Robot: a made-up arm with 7 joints.
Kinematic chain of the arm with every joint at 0, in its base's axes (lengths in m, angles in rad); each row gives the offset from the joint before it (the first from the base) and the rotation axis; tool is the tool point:
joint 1: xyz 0 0 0 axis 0 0.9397 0.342
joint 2: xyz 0 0 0 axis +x
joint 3: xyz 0 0 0 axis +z
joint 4: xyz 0.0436 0 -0.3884 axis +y
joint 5: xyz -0.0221 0 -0.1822 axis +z
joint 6: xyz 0 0 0 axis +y
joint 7: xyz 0 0 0 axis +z
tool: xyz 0 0 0
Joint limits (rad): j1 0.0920..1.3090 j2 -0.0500..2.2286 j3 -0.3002..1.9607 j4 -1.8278..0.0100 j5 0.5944..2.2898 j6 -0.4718..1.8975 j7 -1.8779..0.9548
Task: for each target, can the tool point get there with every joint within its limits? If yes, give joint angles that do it. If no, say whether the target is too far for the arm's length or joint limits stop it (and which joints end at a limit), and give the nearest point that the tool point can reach.
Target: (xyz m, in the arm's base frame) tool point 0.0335 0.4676 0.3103
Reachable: yes | joints 0.4758 1.9117 1.7904 -0.6749 1.7209 0.7628 -1.1207
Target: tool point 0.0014 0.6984 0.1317
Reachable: no: too far | nearest point 0.0011 0.5644 0.1064 | short by 0.136 m
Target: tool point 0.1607 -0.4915 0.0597
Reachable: no: joint limits stop it (at a limit: joint 1, joint 2, joint 3, joint 4) | nearest point 0.1861 -0.0784 -0.3770 | short by 0.602 m
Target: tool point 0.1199 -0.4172 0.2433
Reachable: no: joint limits stop it (at a limit: joint 2, joint 4) | nearest point 0.0999 0.1552 0.3858 | short by 0.590 m
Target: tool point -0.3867 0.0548 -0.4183
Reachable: yes | joints 0.9143 0.1227 0.3784 -0.4164 1.8083 1.6216 -1.6365
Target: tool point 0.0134 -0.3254 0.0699
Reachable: no: joint limits stop it (at a limit: joint 1, joint 2, joint 3, joint 4) | nearest point -0.2427 -0.0919 -0.3399 | short by 0.537 m
